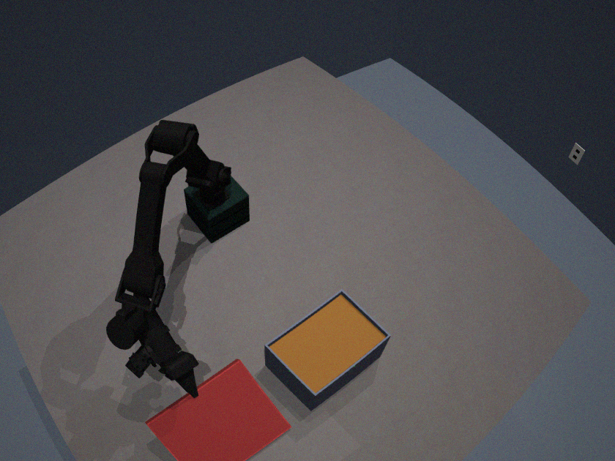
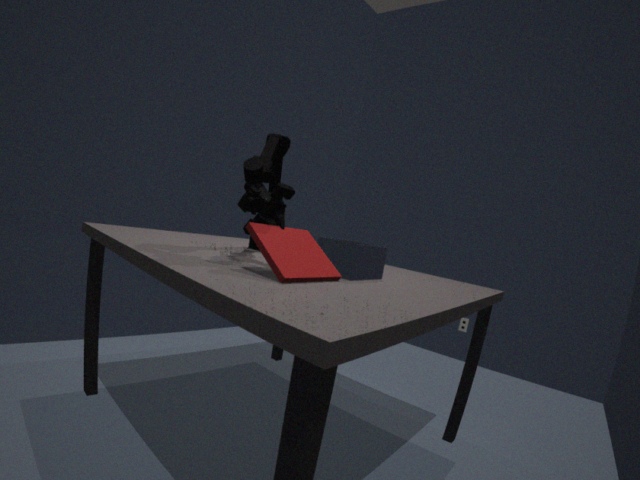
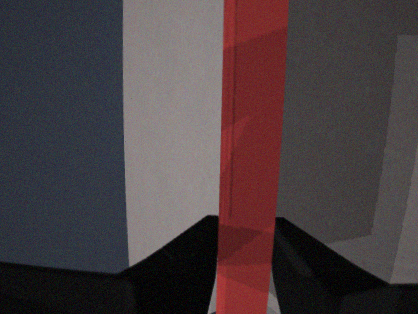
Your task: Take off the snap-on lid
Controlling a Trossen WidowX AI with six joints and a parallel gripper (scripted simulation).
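Right now the red lid is 7 cm ahead of my gripper tip and 5 cm below it. The rest, counted from my gripper tip: storage box (28 cm to the left, 7 cm ahead, 6 cm below).
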